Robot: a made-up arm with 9 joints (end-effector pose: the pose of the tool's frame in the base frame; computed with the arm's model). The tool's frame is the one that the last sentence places. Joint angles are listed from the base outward.
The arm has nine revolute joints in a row. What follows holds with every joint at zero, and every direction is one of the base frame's.
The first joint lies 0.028 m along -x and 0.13 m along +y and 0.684 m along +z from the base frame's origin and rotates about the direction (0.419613, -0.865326, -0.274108), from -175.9 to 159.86 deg.
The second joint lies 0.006 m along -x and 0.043 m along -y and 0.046 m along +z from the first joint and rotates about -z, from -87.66 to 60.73 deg.
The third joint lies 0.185 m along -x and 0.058 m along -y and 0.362 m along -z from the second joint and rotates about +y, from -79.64 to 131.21 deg.
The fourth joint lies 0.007 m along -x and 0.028 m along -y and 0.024 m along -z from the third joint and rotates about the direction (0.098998, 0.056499, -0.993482), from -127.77 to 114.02 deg.
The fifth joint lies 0.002 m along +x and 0.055 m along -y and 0.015 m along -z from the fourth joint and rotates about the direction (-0.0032, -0.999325, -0.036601), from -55 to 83.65 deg.
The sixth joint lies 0.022 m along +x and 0.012 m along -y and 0.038 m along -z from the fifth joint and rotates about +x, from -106 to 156.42 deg.
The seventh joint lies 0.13 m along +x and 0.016 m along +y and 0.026 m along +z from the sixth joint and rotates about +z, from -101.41 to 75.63 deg.
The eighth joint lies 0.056 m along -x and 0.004 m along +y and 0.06 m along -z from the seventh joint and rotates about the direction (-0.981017, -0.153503, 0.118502), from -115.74 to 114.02 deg.
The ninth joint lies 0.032 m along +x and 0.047 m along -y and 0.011 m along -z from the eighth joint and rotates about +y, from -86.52 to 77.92 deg.
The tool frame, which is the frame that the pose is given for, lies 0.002 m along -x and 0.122 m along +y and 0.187 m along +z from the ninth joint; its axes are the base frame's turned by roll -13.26, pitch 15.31 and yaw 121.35 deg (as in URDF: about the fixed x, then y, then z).
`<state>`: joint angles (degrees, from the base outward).
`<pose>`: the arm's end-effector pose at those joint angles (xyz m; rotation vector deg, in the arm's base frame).
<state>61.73 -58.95 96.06 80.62 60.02 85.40 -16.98 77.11 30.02</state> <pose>0.3122 0.1106 0.5692 -55.96 35.66 69.74</pose>
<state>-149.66 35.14 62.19 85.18 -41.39 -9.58 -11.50 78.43 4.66</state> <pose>-0.0731 -0.0154 1.2944 -32.38 -111.36 115.10</pose>
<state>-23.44 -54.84 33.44 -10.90 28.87 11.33 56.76 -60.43 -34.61</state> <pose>0.0801 -0.1199 0.3478 -107.45 51.08 -120.81</pose>
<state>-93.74 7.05 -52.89 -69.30 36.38 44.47 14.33 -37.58 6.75</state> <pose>-0.0737 0.0475 0.8703 -105.35 34.10 -92.04</pose>
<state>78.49 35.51 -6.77 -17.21 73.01 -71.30 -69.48 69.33 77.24</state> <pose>-0.0564 0.1363 0.4024 53.94 -69.09 -66.47</pose>
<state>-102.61 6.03 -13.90 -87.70 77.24 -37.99 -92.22 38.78 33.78</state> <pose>-0.0158 0.1113 0.9160 31.17 51.32 103.48</pose>
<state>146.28 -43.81 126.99 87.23 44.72 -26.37 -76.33 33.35 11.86</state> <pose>0.3452 -0.2781 0.7904 5.80 38.74 -49.79</pose>
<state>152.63 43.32 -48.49 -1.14 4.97 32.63 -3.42 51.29 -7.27</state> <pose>0.1345 0.2251 0.8884 -32.92 -57.80 -77.71</pose>
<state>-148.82 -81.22 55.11 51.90 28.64 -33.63 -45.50 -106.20 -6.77</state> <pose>0.1415 -0.2866 0.6900 85.01 79.25 101.81</pose>
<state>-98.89 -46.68 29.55 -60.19 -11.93 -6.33 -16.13 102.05 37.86</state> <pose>-0.3465 -0.3511 1.0229 5.73 0.91 -77.47</pose>
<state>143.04 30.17 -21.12 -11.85 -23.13 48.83 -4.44 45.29 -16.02</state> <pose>0.2016 0.1893 0.7972 -68.44 -98.82 -29.62</pose>
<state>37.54 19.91 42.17 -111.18 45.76 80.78 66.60 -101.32 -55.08</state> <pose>0.1179 0.4426 0.4079 -99.92 37.92 -18.36</pose>
